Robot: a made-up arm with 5 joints.
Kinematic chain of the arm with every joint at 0, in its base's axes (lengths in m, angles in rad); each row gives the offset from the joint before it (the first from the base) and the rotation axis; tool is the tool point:
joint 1: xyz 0 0 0.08 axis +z
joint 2: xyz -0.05 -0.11 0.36 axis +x
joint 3: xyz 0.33 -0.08 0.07 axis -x
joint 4: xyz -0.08 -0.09 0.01 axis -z
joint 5: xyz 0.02 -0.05 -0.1 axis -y
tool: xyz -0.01 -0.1 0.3
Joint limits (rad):
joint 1: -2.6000..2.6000
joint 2: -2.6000..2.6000
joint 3: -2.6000..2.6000
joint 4: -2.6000..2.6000
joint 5: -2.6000..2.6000
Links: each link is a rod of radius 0.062 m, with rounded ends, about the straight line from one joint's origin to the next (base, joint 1, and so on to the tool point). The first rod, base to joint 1, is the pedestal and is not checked.
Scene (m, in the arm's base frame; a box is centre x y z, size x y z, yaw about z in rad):
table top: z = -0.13
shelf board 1: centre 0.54 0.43 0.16 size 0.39 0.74 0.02 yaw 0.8
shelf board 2: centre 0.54 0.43 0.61 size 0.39 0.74 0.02 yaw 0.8
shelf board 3: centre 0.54 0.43 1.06 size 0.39 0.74 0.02 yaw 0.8
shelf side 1: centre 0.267 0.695 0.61 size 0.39 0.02 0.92 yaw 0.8
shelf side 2: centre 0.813 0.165 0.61 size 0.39 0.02 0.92 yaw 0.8
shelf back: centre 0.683 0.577 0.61 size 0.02 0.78 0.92 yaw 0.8
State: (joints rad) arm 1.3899 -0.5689 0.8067 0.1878 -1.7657
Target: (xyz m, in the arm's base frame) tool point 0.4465 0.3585 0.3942
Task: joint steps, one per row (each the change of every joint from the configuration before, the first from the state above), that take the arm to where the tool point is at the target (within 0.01 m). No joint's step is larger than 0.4 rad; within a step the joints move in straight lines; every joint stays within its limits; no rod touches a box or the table.
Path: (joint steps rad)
1: -0.3573 0.0078 0.2204 -0.0916 0.0574
2: -0.3574 0.0078 0.2204 -0.0915 0.0575
3: -0.3573 0.0079 0.2204 -0.0916 0.0574
4: -0.3574 0.0078 0.2204 -0.0915 0.0574
5: 0.1237 0.1036 -0.3311 -0.3968 0.0480
6: 0.1237 0.1037 -0.3312 -0.3968 0.0480
7: 0.1236 0.1037 -0.3312 -0.3968 0.0480
8: 0.1237 0.1036 -0.3311 -0.3968 0.0480
9: 0.2218 -0.0711 0.0578 0.2992 -0.1571
10: 0.2218 -0.0710 0.0577 0.2992 -0.1570
11: 0.2218 -0.0711 0.0578 0.2991 -0.1570

